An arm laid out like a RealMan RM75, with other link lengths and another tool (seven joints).
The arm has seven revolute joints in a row. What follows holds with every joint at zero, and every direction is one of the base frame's.
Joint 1 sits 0.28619 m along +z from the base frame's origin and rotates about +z.
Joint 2 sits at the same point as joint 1 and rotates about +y.
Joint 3 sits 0.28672 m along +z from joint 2 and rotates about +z.
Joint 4 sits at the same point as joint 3 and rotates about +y.
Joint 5 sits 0.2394 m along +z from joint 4 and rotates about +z.
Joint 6 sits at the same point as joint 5 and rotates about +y.
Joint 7 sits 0.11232 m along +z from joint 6 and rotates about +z.
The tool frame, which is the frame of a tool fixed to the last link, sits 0.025 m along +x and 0.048 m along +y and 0.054 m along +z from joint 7; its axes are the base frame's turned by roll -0.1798, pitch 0 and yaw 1.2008 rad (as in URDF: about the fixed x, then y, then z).
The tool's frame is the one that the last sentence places.
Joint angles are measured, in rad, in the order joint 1, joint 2, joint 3, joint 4, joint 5, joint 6, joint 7. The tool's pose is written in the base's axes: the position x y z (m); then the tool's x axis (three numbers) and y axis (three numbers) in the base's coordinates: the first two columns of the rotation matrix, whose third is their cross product. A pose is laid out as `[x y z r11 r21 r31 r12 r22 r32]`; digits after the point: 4 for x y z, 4 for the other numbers.
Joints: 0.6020 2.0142 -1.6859 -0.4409 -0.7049 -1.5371 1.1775
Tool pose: [0.1740 0.3178 -0.0444 -0.0849 -0.9734 -0.2128 -0.3965 -0.1629 0.9035]
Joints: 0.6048 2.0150 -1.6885 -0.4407 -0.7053 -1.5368 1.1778
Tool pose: [0.1730 0.3177 -0.0451 -0.0812 -0.9743 -0.2102 -0.3970 -0.1618 0.9034]
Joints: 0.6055 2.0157 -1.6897 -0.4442 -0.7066 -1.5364 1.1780
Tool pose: [0.1720 0.3175 -0.0455 -0.0768 -0.9748 -0.2094 -0.3964 -0.1629 0.9035]
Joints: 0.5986 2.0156 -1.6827 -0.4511 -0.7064 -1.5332 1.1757
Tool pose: [0.1727 0.3182 -0.0443 -0.0825 -0.9722 -0.2192 -0.3938 -0.1702 0.9033]
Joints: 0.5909 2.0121 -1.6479 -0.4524 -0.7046 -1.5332 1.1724
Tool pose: [0.1747 0.3237 -0.0377 -0.1060 -0.9628 -0.2485 -0.3832 -0.1911 0.9037]
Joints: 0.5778 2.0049 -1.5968 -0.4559 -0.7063 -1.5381 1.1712
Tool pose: [0.1791 0.3304 -0.0269 -0.1371 -0.9482 -0.2865 -0.3692 -0.2195 0.9031]
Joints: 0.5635 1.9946 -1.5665 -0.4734 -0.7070 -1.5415 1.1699
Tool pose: [0.1822 0.3343 -0.0170 -0.1474 -0.9367 -0.3176 -0.3608 -0.2480 0.8990]
